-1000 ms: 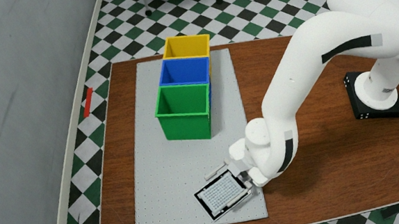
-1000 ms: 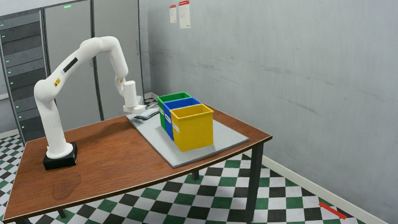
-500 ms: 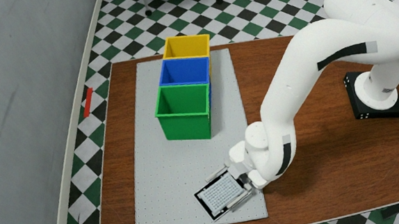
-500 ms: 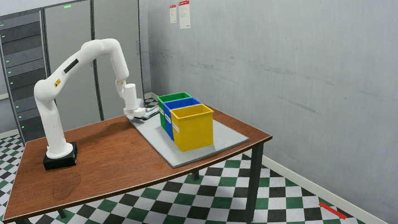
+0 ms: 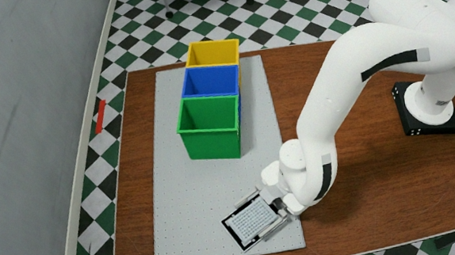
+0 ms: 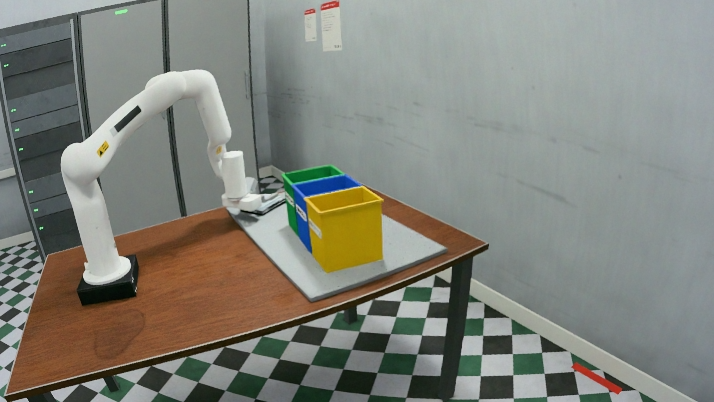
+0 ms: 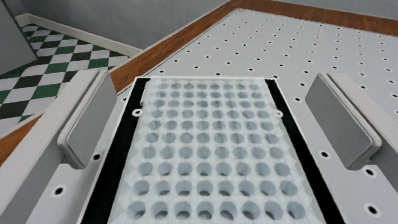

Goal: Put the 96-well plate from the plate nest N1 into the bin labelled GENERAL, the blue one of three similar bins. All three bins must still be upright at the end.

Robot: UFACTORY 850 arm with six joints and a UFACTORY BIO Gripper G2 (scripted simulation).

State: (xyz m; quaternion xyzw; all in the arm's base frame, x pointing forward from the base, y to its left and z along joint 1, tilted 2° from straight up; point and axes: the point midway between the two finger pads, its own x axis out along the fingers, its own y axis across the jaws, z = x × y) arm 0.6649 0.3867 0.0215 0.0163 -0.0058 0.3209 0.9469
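The white 96-well plate is 30 mm below my hand. Also, from my hand: blue bin (410 mm to the right, 120 mm ahead, 40 mm above); black plate nest (40 mm below); green bin (280 mm to the right, 120 mm ahead, 40 mm above).
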